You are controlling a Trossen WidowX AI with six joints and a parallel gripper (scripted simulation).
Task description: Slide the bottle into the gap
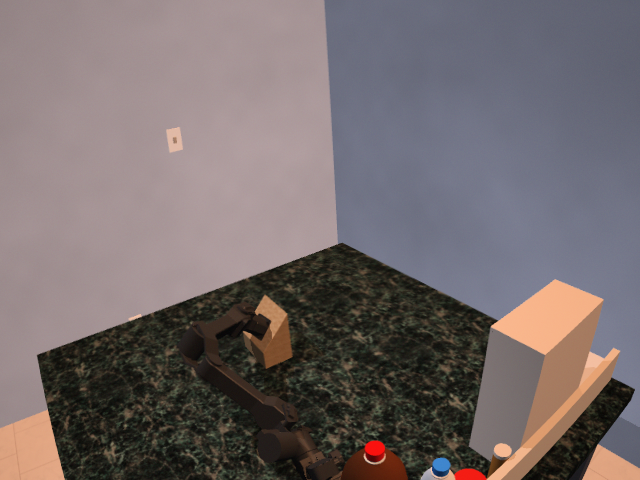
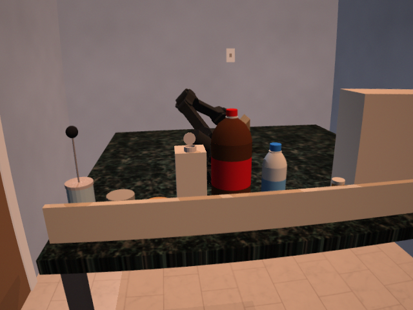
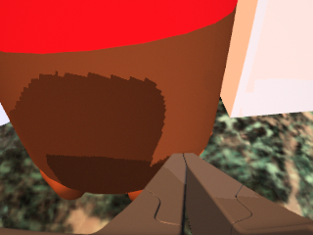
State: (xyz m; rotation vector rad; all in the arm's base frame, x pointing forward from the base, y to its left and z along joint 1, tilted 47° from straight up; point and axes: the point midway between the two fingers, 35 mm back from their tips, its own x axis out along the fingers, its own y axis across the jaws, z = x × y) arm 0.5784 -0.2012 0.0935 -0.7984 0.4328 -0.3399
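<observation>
My gripper is now 9 cm below the cola bottle, 9 cm short of it and 2 cm to the right of it. Also, from my hand: water bottle (14 cm ahead, 12 cm to the left, 5 cm above); red lid (24 cm to the left, 14 cm ahead, 3 cm below); rail (18 cm to the left, 18 cm ahead, 1 cm below).
</observation>
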